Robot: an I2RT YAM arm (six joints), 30 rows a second.
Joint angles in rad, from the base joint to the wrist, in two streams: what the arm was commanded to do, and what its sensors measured. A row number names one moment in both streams.
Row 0, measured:
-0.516, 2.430, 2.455, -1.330, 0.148, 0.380
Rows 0 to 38, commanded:
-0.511, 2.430, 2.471, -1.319, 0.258, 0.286
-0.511, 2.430, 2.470, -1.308, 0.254, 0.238
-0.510, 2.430, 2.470, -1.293, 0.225, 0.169
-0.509, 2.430, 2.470, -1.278, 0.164, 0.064
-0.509, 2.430, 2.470, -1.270, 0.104, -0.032
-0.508, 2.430, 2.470, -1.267, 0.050, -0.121
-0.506, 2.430, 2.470, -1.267, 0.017, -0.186
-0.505, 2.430, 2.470, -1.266, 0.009, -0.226
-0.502, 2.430, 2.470, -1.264, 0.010, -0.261
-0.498, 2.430, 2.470, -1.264, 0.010, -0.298
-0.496, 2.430, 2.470, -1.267, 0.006, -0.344
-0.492, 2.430, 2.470, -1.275, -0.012, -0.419
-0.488, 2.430, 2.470, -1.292, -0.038, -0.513
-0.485, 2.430, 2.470, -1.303, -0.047, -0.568
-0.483, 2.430, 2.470, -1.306, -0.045, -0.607
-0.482, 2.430, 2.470, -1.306, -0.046, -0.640
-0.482, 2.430, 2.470, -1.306, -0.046, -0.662
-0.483, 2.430, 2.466, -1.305, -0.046, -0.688
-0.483, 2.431, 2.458, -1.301, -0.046, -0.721
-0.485, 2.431, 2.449, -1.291, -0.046, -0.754
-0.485, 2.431, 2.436, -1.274, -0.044, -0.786
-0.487, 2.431, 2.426, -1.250, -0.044, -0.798
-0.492, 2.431, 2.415, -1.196, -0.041, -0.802
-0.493, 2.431, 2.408, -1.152, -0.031, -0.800
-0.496, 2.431, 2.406, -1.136, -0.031, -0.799
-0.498, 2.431, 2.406, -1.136, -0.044, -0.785
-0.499, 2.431, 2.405, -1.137, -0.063, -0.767
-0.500, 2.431, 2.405, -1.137, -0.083, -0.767
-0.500, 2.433, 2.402, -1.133, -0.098, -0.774
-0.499, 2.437, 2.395, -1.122, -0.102, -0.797
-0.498, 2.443, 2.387, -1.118, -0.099, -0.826
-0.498, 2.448, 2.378, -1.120, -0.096, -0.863
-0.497, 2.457, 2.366, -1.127, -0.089, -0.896
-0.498, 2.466, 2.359, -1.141, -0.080, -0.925
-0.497, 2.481, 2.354, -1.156, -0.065, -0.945
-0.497, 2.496, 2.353, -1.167, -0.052, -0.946
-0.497, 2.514, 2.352, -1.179, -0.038, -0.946
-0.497, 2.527, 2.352, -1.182, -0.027, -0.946
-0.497, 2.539, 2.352, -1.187, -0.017, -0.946
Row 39, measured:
-0.496, 2.479, 2.372, -1.175, -0.048, -0.899
